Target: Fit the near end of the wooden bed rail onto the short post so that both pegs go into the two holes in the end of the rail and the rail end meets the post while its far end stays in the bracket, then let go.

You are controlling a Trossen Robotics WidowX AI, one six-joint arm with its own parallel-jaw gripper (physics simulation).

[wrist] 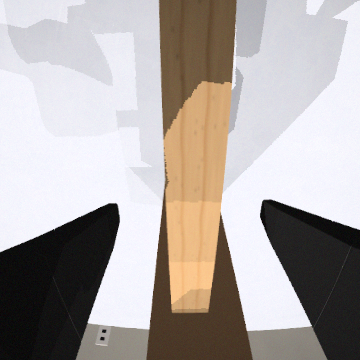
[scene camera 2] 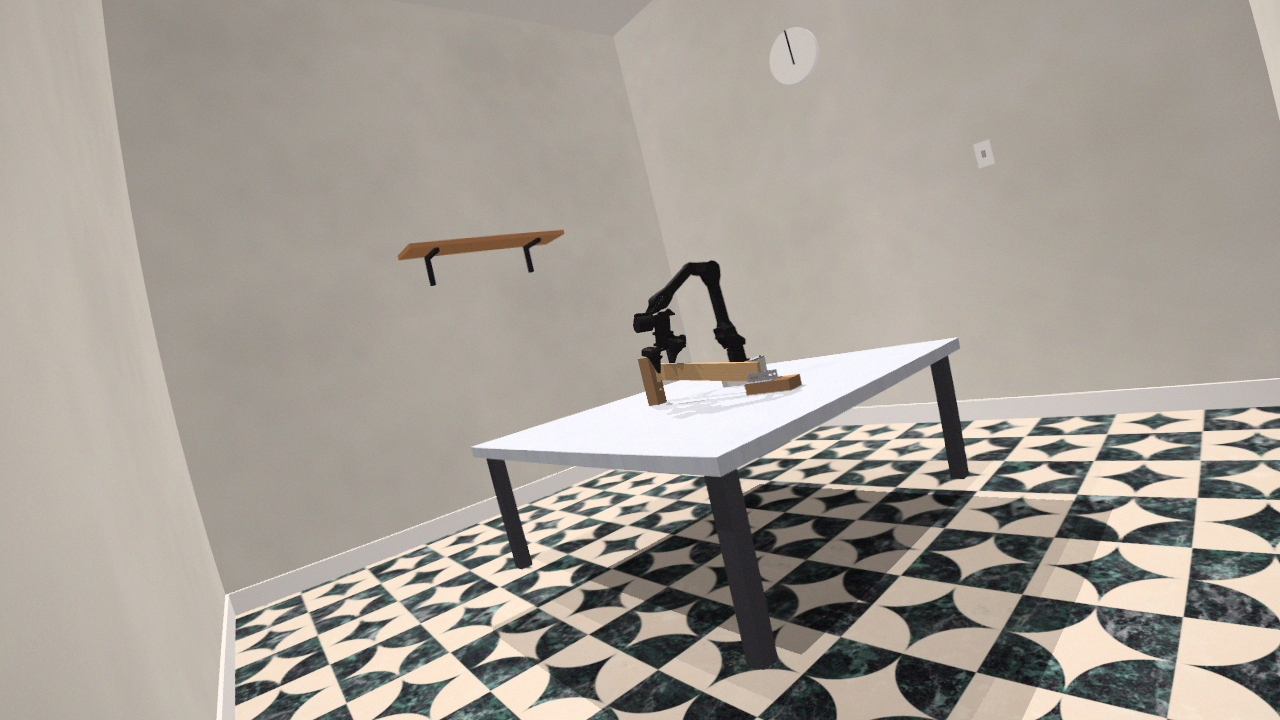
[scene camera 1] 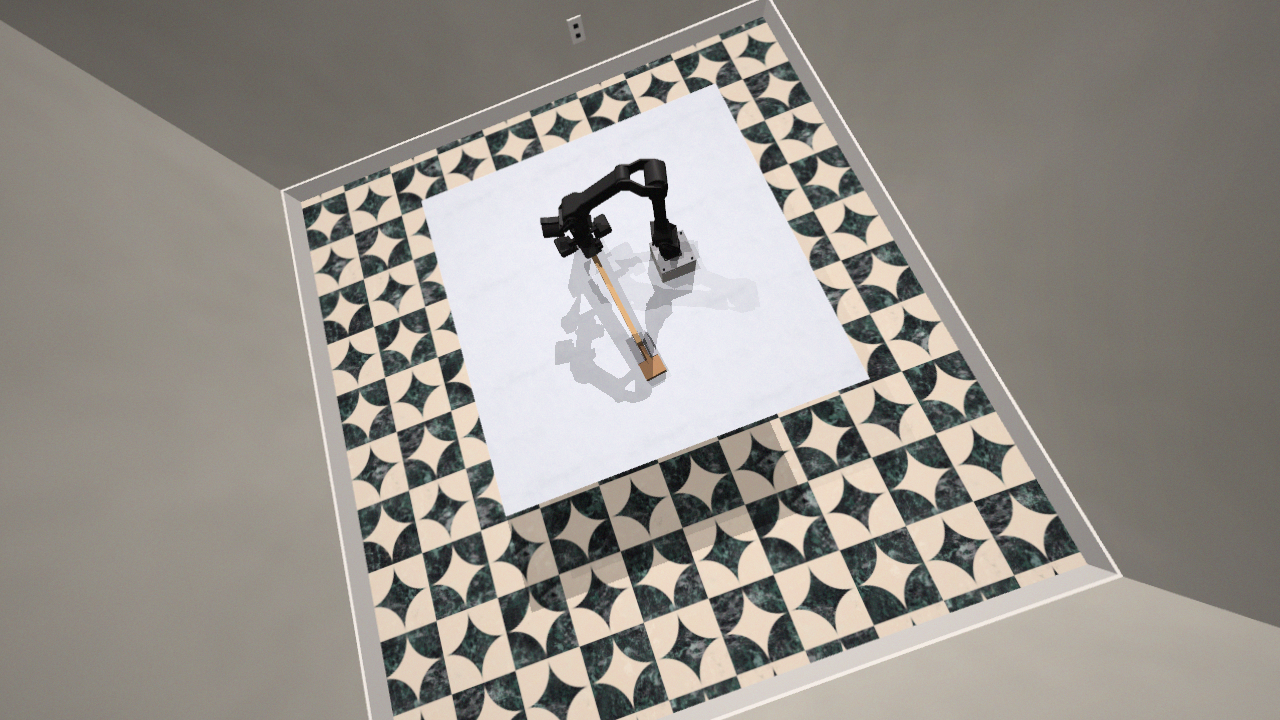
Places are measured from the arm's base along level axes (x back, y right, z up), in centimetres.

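Where they show: gripper, fingertip midpoint: (wrist: pixel 190 209) (scene camera 2: pixel 665 371); arm's base, link origin: (scene camera 1: pixel 670 250).
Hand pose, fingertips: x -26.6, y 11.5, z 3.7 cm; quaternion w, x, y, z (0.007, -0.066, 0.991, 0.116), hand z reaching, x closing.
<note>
Things, the pixels of their top centre, and the offset from my fingertips. "spot": a spot on its surface instead. Level surfaces: height alone.
- short post, surface spot: (wrist: pixel 197 337) spot: dx -1.0, dy +4.8, dz +4.2 cm
- grey bracket, top centre: (scene camera 2: pixel 761 371) (scene camera 1: pixel 640 345) dx +5.3, dy -39.7, dz -5.2 cm
- wooden block, top centre: (scene camera 2: pixel 771 379) (scene camera 1: pixel 645 354) dx +5.8, dy -42.7, dz -8.1 cm
- white table, surface height: dz -11.6 cm
The wooden bed rail (scene camera 1: pixel 617 298) (scene camera 2: pixel 711 370) (wrist: pixel 197 160) runs level from the short post (scene camera 2: pixel 650 380) (wrist: pixel 197 337) to the grey bracket (scene camera 2: pixel 766 375) on a wooden block (scene camera 1: pixel 654 368) (scene camera 2: pixel 775 385). Its far end lies in the bracket. Its near end is at the upright brown post's face and looks in line with it; any small gap between them cannot be told. The pegs and holes do not show. My gripper (scene camera 2: pixel 665 361) (wrist: pixel 190 209) is open, one finger on each side of the rail near its post end, touching neither side in the wrist view.
The white table (scene camera 1: pixel 537 402) (scene camera 2: pixel 617 440) carries the rail assembly and the arm's grey base (scene camera 1: pixel 677 266). The arm arches above the table from its base to the rail's near end. A wooden wall shelf (scene camera 2: pixel 483 243) hangs on the wall behind.
</note>
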